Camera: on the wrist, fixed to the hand. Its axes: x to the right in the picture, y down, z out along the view.
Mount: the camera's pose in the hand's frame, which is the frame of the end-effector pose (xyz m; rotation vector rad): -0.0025 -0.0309 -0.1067 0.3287 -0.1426 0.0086
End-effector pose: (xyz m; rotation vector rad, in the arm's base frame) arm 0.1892 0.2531 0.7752 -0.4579 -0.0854 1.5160
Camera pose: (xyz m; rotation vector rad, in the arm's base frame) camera 0.2537 0.2258 0.6889 -0.0875 0.0546 1.5349
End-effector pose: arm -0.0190 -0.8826 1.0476 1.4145 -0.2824 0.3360
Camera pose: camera -0.0100 -0.7808 1.0039 1.7654 -0.3615 0.2979
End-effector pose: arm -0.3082 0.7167 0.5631 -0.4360 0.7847 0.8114
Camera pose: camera -0.3333 0.6302 0.4980 -0.0808 0.7700 0.6972
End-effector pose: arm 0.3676 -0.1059 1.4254 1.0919 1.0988 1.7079
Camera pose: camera 0.2734 -0.1247 1.3695 1.3997 1.3132 1.4614
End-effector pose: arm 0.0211 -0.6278 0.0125 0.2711 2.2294 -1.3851
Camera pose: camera -0.0223 -0.5478 0.0763 0.2831 1.8794 -1.7085
